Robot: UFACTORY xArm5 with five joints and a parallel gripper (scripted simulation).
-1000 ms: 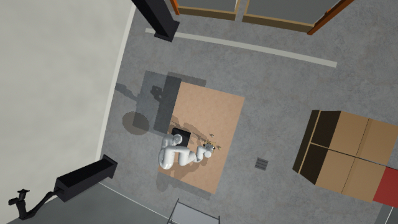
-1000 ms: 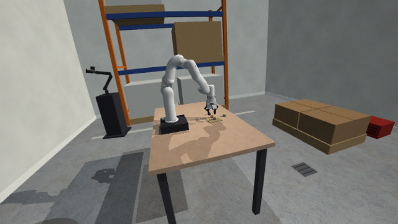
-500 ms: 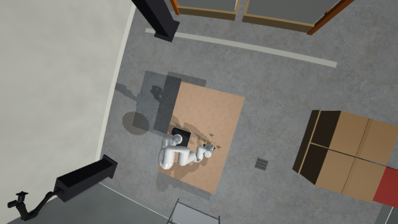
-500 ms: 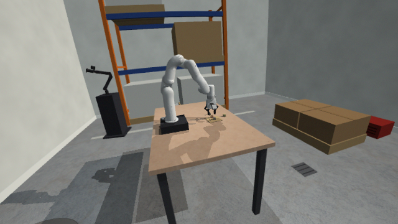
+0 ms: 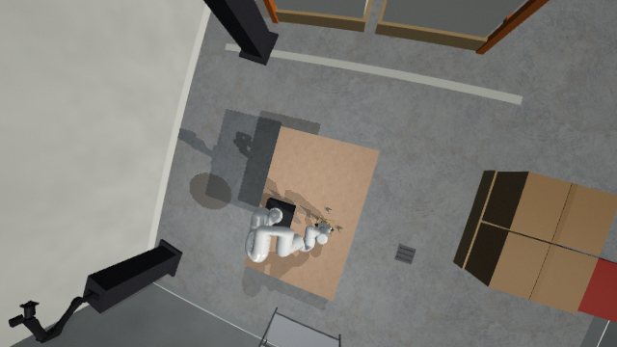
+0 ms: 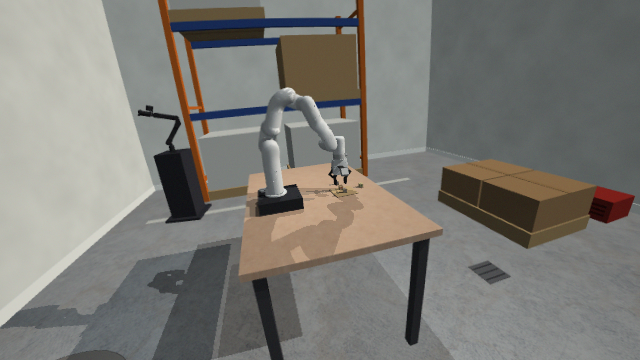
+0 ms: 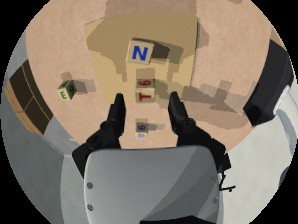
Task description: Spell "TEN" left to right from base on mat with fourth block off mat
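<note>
The tan mat is 5 cm below my hand, 4 cm to the right of it and 1 cm ahead of it.
</note>
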